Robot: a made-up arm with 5 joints.
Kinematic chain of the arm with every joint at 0, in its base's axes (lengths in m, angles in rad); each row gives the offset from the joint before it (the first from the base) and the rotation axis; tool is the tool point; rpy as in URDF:
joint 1: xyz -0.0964 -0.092 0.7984 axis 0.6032 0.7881 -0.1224
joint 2: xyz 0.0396 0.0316 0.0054 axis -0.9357 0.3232 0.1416
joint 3: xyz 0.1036 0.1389 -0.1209 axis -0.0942 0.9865 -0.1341
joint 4: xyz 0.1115 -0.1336 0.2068 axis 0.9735 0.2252 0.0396
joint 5: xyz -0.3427 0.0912 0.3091 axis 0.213 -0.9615 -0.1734
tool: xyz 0.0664 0.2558 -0.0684 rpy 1.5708 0 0
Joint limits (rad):
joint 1: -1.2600..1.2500
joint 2: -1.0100..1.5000
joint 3: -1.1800..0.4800
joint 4: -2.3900..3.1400
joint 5: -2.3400..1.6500
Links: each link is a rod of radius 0.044 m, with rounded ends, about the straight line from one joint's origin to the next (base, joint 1, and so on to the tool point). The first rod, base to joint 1, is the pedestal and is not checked.
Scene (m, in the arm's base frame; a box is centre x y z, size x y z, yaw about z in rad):
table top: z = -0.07
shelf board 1: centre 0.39 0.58 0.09 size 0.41 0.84 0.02 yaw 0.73
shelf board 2: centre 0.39 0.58 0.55 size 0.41 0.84 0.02 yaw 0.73
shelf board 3: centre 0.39 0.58 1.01 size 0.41 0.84 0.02 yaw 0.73
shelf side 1: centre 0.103 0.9 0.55 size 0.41 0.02 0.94 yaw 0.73
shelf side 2: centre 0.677 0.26 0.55 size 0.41 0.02 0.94 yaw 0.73
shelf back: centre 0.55 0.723 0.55 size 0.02 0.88 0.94 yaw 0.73
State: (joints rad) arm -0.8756 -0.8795 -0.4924 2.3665 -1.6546
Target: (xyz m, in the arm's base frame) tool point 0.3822 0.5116 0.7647
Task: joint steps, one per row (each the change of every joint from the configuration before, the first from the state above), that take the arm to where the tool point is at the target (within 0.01 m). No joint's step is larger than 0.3 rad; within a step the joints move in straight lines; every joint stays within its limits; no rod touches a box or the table.
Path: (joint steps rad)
1: -0.0512 0.1352 -0.0021 -0.2275 0.2820
2: -0.0513 0.1352 -0.0020 -0.2274 0.2821
3: -0.0512 0.1352 -0.0021 -0.2275 0.2820
4: -0.0512 0.1352 -0.0020 -0.2274 0.2820
5: -0.0513 0.1353 -0.0021 -0.2275 0.2821
6: -0.0512 0.1352 -0.0020 -0.2275 0.2820
7: -0.0512 0.1352 -0.0021 -0.2274 0.2821
8: 0.0754 0.2702 0.1974 -0.0224 0.2029
9: 0.0755 0.2702 0.1973 -0.0225 0.2029
10: 0.0755 0.2702 0.1974 -0.0224 0.2029
11: 0.0755 0.2703 0.1973 -0.0224 0.2030
12: 0.0755 0.2702 0.1974 -0.0224 0.2029

